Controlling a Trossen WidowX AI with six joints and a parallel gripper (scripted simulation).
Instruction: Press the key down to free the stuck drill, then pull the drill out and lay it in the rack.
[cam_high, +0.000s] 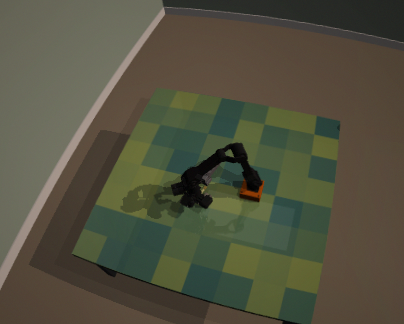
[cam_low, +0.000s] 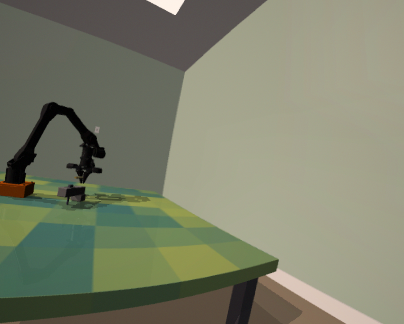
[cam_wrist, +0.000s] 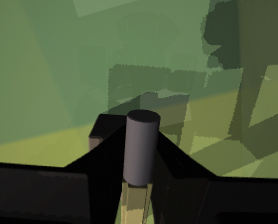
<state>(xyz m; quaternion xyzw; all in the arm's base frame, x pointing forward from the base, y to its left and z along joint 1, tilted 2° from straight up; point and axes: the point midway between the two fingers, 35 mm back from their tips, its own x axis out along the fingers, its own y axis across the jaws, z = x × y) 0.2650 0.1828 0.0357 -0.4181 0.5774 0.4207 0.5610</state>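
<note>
The small yellow key lies 10 mm behind my gripper tip, 40 mm to the right of it and 30 mm above it. The rest, counted from my gripper tip: long grey bar (10 mm behind, 230 mm to the right, 10 mm below); small grey rack (30 mm behind, 50 mm to the right, 40 mm below).
</note>
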